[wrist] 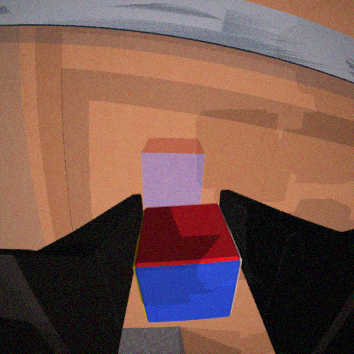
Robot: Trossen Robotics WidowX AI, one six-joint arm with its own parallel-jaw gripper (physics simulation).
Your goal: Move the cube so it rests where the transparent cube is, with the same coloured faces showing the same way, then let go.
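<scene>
The cube is held between the two black fingers of my gripper, low in the middle of the wrist view. Its red face is toward the top of the view and its blue face toward the bottom; a thin yellow edge shows at its left and a pale edge at its right. The transparent cube shows just above the held cube in the view, with a reddish far face and a lilac face. It lines up nearly square with the held cube, slightly to its left. The held cube overlaps its lower edge in the view.
An orange-brown table top with darker bands and shadows lies below. A grey-blue strip crosses the top of the view. A dark grey patch shows at the bottom, beneath the held cube.
</scene>
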